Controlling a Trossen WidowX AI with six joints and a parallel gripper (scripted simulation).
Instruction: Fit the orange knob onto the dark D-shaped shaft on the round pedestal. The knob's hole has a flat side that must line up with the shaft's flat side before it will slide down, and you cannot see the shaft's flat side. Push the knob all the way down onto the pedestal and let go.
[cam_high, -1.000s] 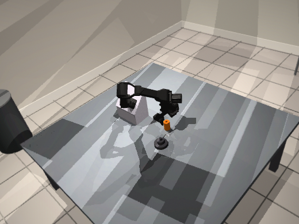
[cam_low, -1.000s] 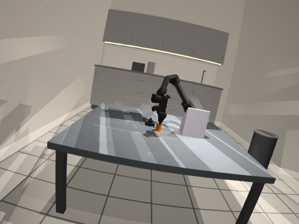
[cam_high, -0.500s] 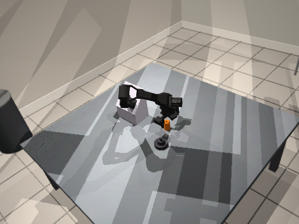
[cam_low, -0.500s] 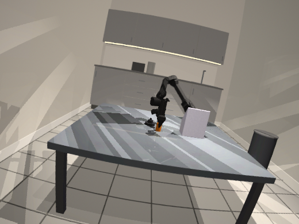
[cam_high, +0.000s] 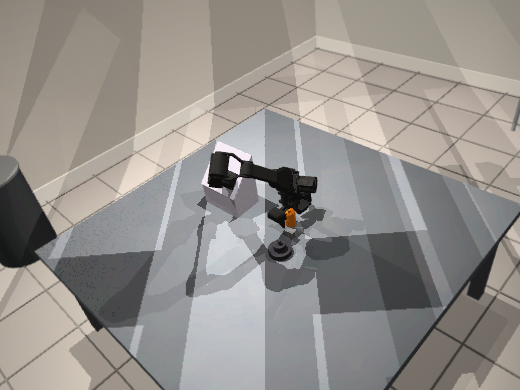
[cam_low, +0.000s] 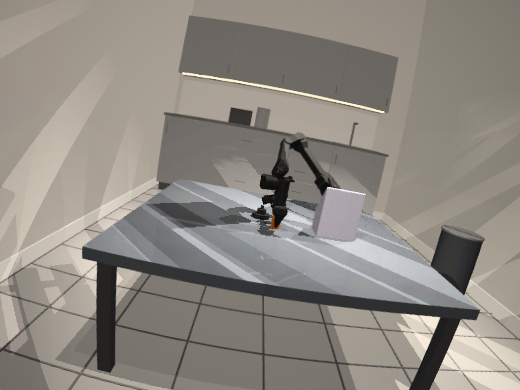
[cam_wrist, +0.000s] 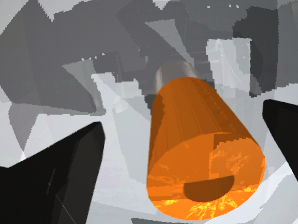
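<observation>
The round dark pedestal lies 140 mm to the right of my gripper tip, 60 mm ahead of it and 20 mm above it. Also, from my gripper tip: orange knob: 20 mm above.
</observation>
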